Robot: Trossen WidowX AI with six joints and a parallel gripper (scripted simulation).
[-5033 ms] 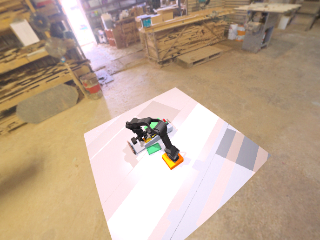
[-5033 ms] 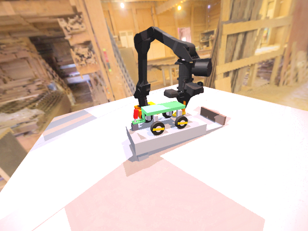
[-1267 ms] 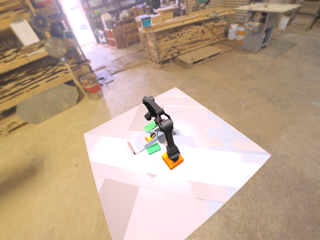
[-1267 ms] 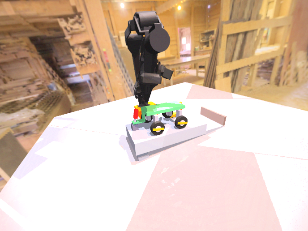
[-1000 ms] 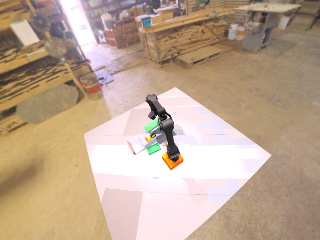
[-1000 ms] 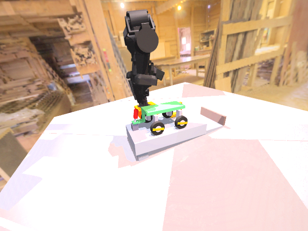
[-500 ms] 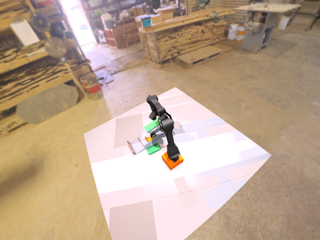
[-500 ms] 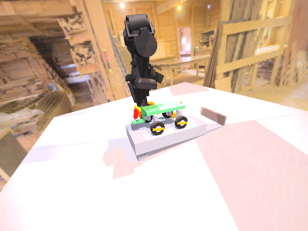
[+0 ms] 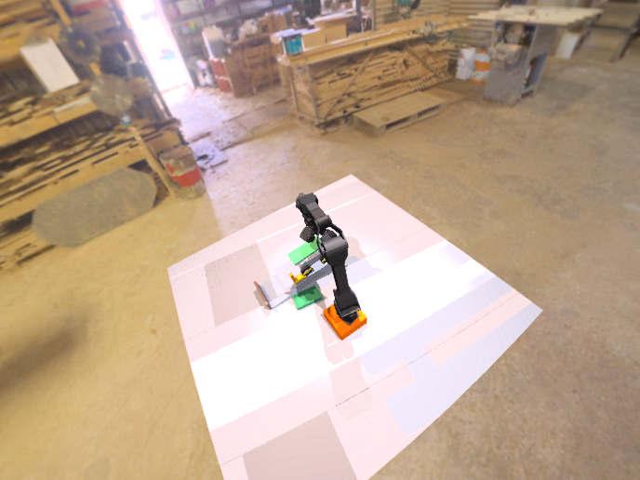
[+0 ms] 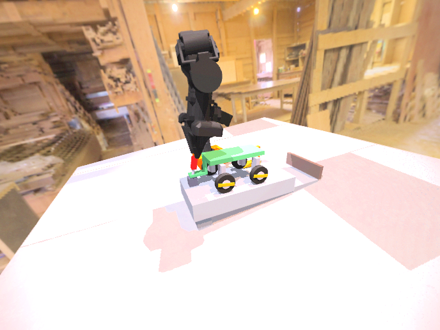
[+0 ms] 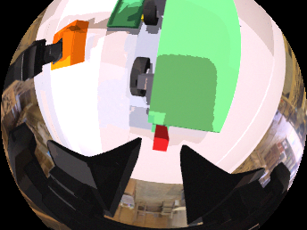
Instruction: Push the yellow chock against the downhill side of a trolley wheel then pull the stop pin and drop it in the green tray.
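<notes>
The red-headed stop pin lies 10 mm to the right of my gripper tip and 40 mm below it. Also, from my gripper tip: grey ramp (40 mm ahead, 100 mm to the left, 120 mm below); trolley (40 mm ahead, 90 mm to the left, 60 mm below); yellow chock (200 mm to the left, 90 mm below).
</notes>
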